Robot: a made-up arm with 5 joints. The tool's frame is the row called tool.
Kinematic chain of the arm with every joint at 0, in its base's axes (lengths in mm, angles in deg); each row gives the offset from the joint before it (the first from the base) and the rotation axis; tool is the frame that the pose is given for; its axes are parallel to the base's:
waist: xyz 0 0 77.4 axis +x
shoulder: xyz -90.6 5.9 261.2 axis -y
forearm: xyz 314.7 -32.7 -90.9 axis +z
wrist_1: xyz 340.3 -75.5 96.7 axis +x
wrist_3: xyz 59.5 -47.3 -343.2 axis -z
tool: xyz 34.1 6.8 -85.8
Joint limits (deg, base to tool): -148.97..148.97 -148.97..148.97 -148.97..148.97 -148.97..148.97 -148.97..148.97
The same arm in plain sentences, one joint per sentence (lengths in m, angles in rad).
The arm has five revolute joints in a row. What follows holds with every joint at zero, and every direction is one of the base frame's. The first joint is mounted 0.0774 m along +z from the base frame's origin and rotates about +x, from -2.6 to 2.6 rad. The second joint is mounted 0.0906 m along -x and 0.0059 m along +y and 0.2612 m along +z from the first joint and rotates about -y, from -2.6 to 2.6 rad. The third joint is mounted 0.3147 m along +x and 0.0327 m along -y and 0.0909 m along -z from the second joint and rotates about +z, from -2.6 to 2.6 rad. The fourth joint is mounted 0.3403 m along +x and 0.0755 m along -y and 0.0967 m along +z from the third joint and rotates about +x, from -2.6 to 2.6 rad. The fifth joint is mounted 0.0595 m along +x and 0.0473 m along -y and 0.3432 m along -z from the fourth joint and rotates about -z, from -2.6 to 2.6 rad. The tool frame, which is the frame that the pose is given for, is mounted 0.0341 m along +x and 0.0068 m along +y and 0.0858 m along -z from the fifth joint; its axes are parallel to the base frame's.
